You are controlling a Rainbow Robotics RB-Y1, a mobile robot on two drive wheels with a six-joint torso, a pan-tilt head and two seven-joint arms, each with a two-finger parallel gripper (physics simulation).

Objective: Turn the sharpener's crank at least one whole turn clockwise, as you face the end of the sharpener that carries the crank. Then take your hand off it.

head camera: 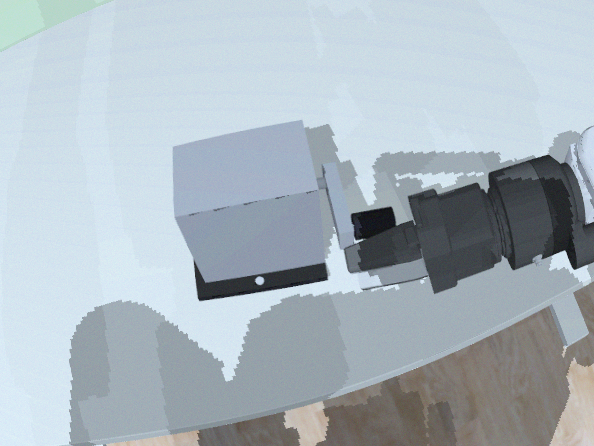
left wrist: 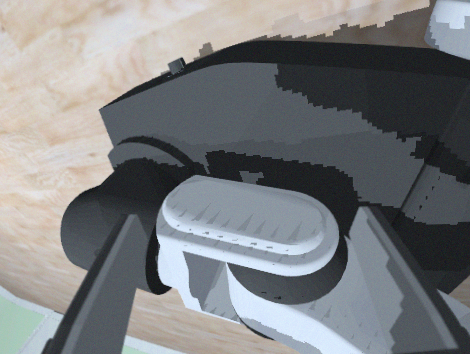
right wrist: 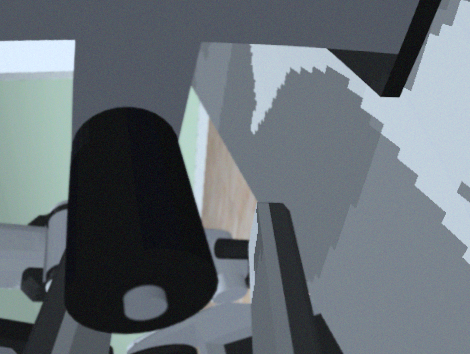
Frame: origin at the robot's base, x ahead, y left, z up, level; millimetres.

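Seen in the pictures: left gripper, fingertip midpoint: (left wrist: pixel 248 224); right gripper, fingertip midpoint: (head camera: pixel 353 270) (right wrist: pixel 188 221).
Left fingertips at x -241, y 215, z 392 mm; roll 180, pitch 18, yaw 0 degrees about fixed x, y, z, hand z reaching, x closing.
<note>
Pixels of each thing's middle, then the offset from my left fingertips to it. "pt": a spot on its surface instead. Level surfaces: height alone.
- sharpener at a spot on its surface: (right wrist: pixel 300 22) pt dx +636, dy -211, dz +373 mm
- black knob at the middle of its body: (right wrist: pixel 133 212) (head camera: pixel 373 223) dx +620, dy -254, dz +418 mm
- pale table at its surface level: dz +329 mm
- wooden floor at its surface level: dz -391 mm
The sharpener (head camera: pixel 250 195) (right wrist: pixel 300 22) is a grey box on a black base. Its grey crank arm (head camera: pixel 337 205) (right wrist: pixel 132 80) slants from the shaft toward the table's front edge and bears a black knob (head camera: pixel 375 222) (right wrist: pixel 135 190). My right gripper (head camera: pixel 356 274) (right wrist: pixel 188 221) is partly open and holds nothing. Its fingers lie beside the knob, on the table's front-edge side, with the tips close to the crank arm's end; I cannot tell whether they touch. The knob hides part of one finger in the right wrist view. My left gripper (left wrist: pixel 248 224) is wide open and empty, away from the sharpener.
The sharpener stands on a pale table (head camera: pixel 200 75) whose curved front edge borders the wooden floor (head camera: pixel 480 385) (left wrist: pixel 50 100). Dark and white parts of the robot's own body (left wrist: pixel 250 110) show beyond the left fingers.
</note>
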